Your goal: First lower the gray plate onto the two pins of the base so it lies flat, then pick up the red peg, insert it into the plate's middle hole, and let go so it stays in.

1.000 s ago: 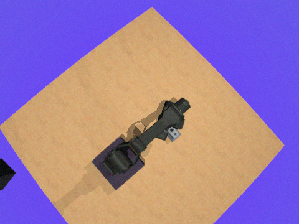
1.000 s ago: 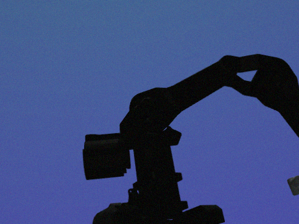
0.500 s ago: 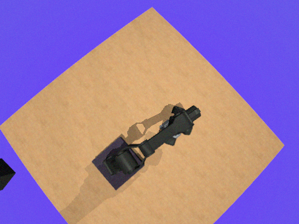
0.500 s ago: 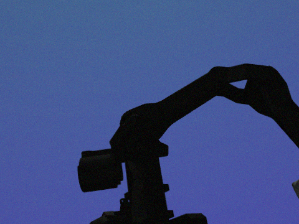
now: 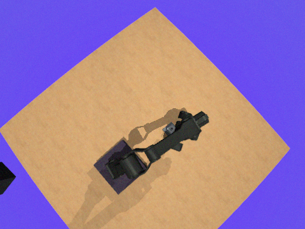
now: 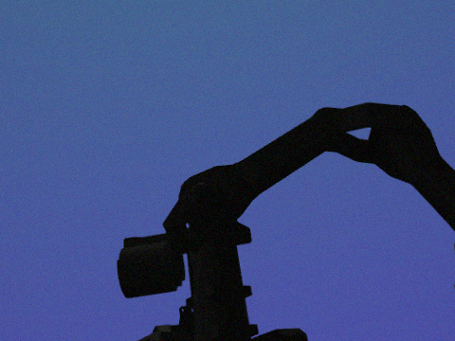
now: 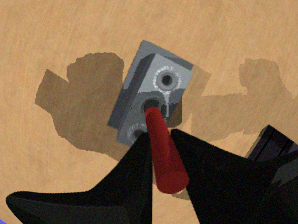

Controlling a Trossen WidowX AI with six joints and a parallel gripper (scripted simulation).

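The gray plate lies 7 cm below my gripper tip. Also, from my gripper tip: base: 10 cm below; red peg: right at my gripper tip.
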